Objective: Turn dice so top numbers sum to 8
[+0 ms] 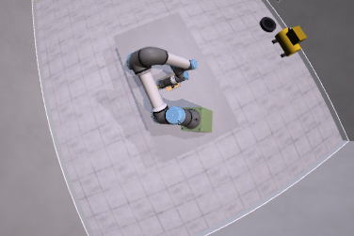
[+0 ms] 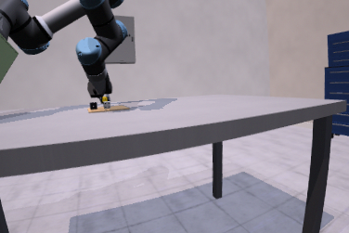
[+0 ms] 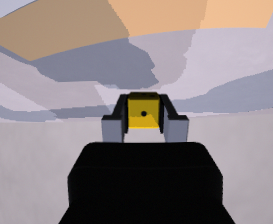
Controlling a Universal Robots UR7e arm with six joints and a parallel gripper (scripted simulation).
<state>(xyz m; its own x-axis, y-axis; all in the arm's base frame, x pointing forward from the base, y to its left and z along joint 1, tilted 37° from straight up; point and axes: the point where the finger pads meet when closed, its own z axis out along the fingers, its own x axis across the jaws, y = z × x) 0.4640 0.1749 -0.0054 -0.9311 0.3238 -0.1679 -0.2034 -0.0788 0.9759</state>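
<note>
The white die is 140 mm to the right of my hand and 10 mm below it. From my hand the other things lie so: mat (140 mm to the right, 30 mm below); then yellow die (10 mm to the left).
</note>
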